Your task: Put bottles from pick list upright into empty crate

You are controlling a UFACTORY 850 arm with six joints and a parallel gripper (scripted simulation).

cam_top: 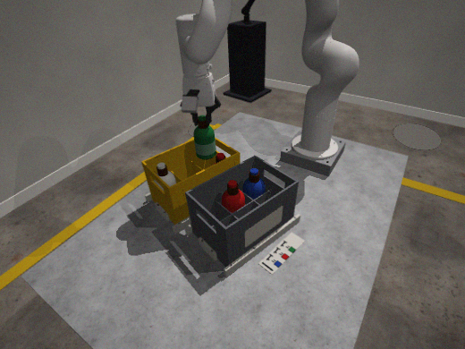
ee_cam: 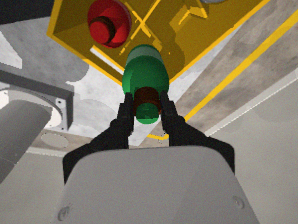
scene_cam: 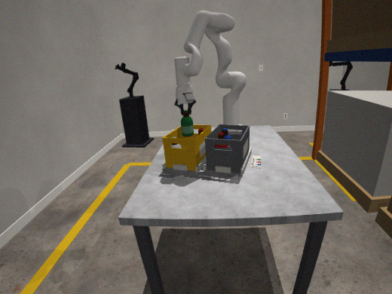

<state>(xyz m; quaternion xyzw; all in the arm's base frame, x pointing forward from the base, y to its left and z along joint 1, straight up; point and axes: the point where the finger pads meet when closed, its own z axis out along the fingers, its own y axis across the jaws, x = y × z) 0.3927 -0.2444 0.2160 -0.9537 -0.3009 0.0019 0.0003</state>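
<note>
My gripper is now 70 mm above the green-label bottle. Round my hand: white-label bottle 170 mm ahead, 30 mm to the right, 180 mm below; blue-label bottle 10 mm ahead, 230 mm to the left, 180 mm below; yellow crate 90 mm ahead, 30 mm to the left, 180 mm below.
</note>
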